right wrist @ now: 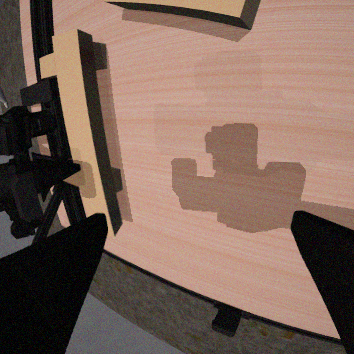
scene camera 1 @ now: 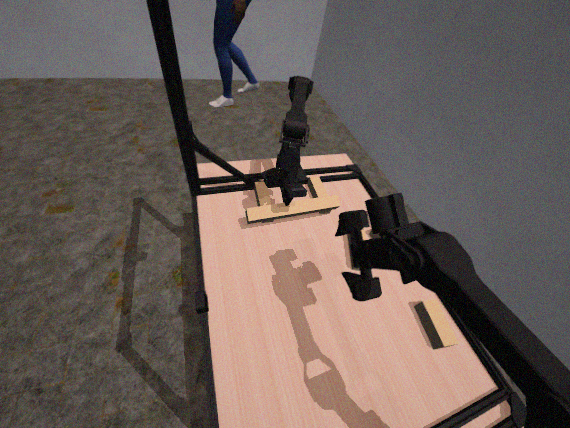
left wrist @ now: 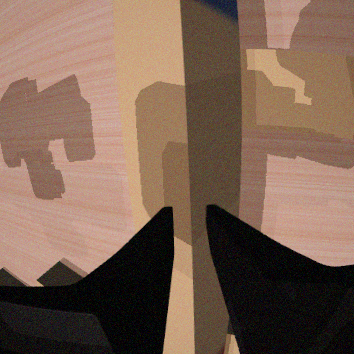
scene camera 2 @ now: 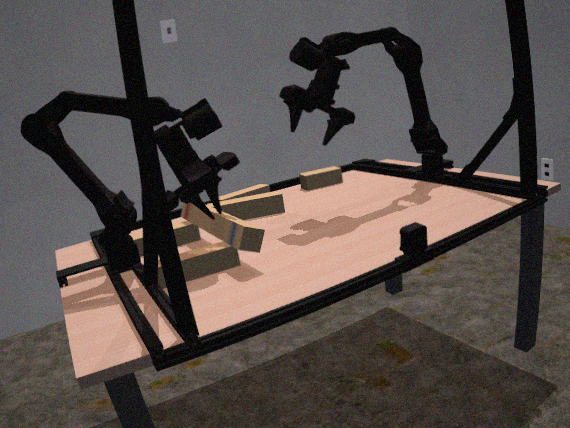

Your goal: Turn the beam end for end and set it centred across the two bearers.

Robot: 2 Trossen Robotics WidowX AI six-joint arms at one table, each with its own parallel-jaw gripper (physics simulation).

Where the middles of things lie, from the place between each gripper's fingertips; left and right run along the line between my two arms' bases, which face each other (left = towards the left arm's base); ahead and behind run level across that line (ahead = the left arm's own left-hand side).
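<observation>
The pale beam (scene camera 2: 240, 234) is 13 cm below my right hand, 26 cm to the left of it and 1 cm behind it.
As for my left hand, it is 2 cm above the beam, and I find that hand 3 cm short of the beam and 1 cm to the left of it.
</observation>
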